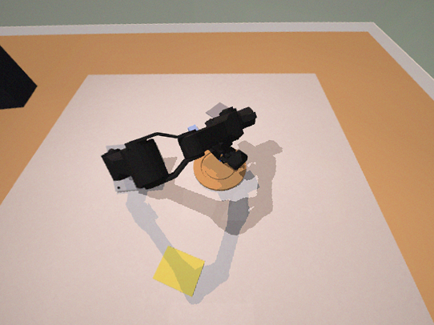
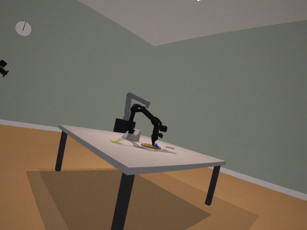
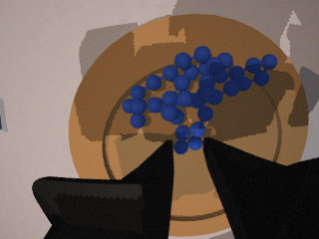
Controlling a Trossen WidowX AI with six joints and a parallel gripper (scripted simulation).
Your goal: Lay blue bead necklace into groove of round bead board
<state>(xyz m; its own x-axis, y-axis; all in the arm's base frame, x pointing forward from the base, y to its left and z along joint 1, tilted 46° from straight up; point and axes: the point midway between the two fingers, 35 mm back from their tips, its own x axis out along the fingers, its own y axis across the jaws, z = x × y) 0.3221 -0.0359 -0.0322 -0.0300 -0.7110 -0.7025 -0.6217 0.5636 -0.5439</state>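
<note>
Right now my gripper tip is 10 mm past the round bead board, 20 mm to the left of it and 10 mm above it. From my gripper tip the other things lie so: yellow square patch (170 mm behind, 340 mm to the right, 10 mm below); then flat grey tile (30 mm ahead, 290 mm to the left, 10 mm below); then light blue cube (100 mm behind, 180 mm to the left, 10 mm below).
</note>
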